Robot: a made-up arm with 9 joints. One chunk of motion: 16 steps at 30 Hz.
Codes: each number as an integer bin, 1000 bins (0 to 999) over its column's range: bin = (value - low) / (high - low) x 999, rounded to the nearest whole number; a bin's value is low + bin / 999 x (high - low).
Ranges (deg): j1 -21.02..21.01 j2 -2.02..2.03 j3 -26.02..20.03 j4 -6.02..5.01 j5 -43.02..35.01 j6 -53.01..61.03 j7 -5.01..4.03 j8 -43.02..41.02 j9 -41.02..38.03
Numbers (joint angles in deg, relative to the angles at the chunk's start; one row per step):
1: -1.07 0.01 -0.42 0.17 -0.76 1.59 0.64 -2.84 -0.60
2: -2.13 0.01 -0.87 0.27 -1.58 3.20 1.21 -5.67 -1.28
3: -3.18 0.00 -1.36 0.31 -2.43 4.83 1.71 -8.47 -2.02
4: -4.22 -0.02 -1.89 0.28 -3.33 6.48 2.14 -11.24 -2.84
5: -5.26 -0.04 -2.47 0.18 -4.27 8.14 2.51 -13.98 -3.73
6: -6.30 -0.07 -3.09 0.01 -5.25 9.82 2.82 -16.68 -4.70
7: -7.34 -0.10 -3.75 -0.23 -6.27 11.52 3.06 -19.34 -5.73
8: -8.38 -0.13 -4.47 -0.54 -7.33 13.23 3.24 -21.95 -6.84
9: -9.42 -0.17 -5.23 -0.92 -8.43 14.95 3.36 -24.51 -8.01
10: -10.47 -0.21 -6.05 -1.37 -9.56 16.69 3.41 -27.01 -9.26
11: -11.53 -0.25 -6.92 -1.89 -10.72 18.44 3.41 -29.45 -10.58
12: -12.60 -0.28 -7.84 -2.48 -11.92 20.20 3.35 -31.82 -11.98
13: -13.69 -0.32 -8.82 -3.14 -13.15 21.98 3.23 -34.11 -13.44
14: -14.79 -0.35 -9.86 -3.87 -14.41 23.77 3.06 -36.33 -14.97
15: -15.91 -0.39 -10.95 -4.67 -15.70 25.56 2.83 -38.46 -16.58
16: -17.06 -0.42 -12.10 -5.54 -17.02 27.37 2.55 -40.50 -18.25
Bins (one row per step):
1: 474 501 555 561 541 478 624 478 511
2: 449 501 546 570 531 492 687 444 502
3: 424 498 535 573 520 507 743 411 493
4: 399 493 523 571 508 521 790 378 483
5: 375 488 511 562 496 536 831 345 471
6: 350 481 497 546 484 550 865 313 459
7: 325 474 483 524 471 565 892 281 446
8: 300 466 468 496 457 580 912 250 432
9: 276 456 451 462 443 595 925 220 417
10: 251 446 433 421 428 611 930 190 401
11: 226 437 414 374 414 626 930 161 385
12: 200 429 394 321 398 641 924 133 367
13: 174 419 373 261 382 657 911 106 349
14: 148 412 351 195 366 673 892 80 329
15: 121 402 327 122 350 688 866 54 309
16: 94 395 302 43 333 704 835 30 288

